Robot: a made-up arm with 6 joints. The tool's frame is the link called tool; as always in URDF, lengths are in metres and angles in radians.
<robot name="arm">
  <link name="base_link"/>
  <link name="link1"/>
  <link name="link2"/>
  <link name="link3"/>
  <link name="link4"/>
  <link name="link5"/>
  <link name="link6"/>
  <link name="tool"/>
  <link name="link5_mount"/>
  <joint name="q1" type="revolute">
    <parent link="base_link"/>
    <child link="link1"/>
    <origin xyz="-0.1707 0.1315 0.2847" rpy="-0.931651 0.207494 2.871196"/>
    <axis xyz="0 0 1"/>
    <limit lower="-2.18" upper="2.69"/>
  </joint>
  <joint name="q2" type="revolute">
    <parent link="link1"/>
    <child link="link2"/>
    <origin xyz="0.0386 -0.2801 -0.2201" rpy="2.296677 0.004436 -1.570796"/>
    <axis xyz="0 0 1"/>
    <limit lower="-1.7" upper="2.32"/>
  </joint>
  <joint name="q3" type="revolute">
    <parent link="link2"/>
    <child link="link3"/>
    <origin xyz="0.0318 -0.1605 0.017" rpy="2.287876 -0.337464 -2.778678"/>
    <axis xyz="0 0 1"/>
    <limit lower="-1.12" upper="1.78"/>
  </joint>
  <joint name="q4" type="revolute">
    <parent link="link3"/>
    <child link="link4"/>
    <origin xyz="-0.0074 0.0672 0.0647" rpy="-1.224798 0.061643 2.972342"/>
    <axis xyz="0 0 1"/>
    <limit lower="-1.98" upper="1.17"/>
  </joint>
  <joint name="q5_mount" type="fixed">
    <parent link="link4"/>
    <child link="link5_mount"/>
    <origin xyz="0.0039 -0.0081 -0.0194"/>
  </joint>
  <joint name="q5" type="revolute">
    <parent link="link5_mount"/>
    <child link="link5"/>
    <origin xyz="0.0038 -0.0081 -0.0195" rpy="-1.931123 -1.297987 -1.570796"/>
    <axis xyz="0 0 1"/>
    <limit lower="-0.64" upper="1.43"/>
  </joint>
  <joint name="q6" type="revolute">
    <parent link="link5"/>
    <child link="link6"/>
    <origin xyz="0.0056 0.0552 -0.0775" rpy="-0.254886 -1.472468 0"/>
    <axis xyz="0 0 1"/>
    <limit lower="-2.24" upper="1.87"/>
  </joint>
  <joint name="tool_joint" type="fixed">
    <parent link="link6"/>
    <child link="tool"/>
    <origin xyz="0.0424 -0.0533 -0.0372" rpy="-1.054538 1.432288 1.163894"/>
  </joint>
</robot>
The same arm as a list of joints. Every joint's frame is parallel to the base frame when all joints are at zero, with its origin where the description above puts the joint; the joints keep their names.
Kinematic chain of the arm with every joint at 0, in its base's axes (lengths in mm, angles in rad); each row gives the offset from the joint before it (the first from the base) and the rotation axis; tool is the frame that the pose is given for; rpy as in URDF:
q1: xyz -170.7 131.5 284.7 axis -0.332808 -0.740619 0.583715
q2: xyz 36.9 346.5 83.6 axis 0.926194 0.294298 -0.235698
q3: xyz -44.7 141.2 -71.5 axis -0.338492 -0.930677 0.138797
q4: xyz 38.9 -78.9 32 axis -x
q5: xyz 38.9 -14.2 11 axis 0.094999 -0.133498 0.986485
q6: xyz 1.2 -43.9 -84.6 axis +x
tool: xyz -37.2 45.9 50.3 rpy -2.3801 -0.0338 -3.0073
Joint limits (rad, base to tool): -2.18..2.69 -1.7..2.32 -1.12..1.78 -1.98..1.17 -0.64..1.43 -2.24..1.87

